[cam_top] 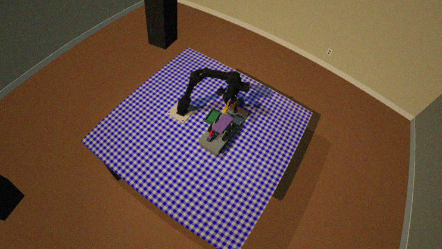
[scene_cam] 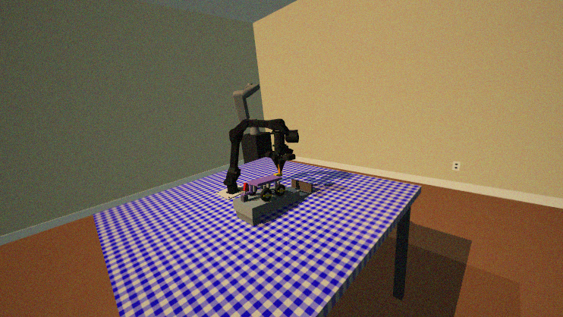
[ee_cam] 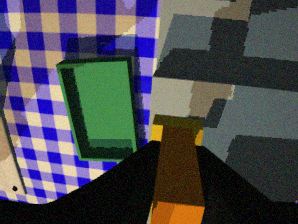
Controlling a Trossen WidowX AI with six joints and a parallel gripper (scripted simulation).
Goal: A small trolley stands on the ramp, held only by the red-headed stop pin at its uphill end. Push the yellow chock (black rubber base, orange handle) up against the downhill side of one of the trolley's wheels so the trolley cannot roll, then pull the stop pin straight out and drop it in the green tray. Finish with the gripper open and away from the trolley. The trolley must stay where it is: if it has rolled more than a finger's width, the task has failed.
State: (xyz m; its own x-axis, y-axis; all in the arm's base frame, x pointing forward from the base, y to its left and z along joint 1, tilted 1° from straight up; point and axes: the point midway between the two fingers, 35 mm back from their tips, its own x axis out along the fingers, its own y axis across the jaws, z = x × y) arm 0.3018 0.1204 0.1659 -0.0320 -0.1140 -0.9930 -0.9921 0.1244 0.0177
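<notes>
Right now my gripper tip is 270 mm to the left of the red-headed stop pin and 10 mm above it. Round my gripper tip: purple trolley 40 mm ahead, 160 mm to the right, 30 mm below; yellow chock 20 mm to the right; brown end stop 70 mm ahead, 100 mm to the left, 110 mm below.
</notes>
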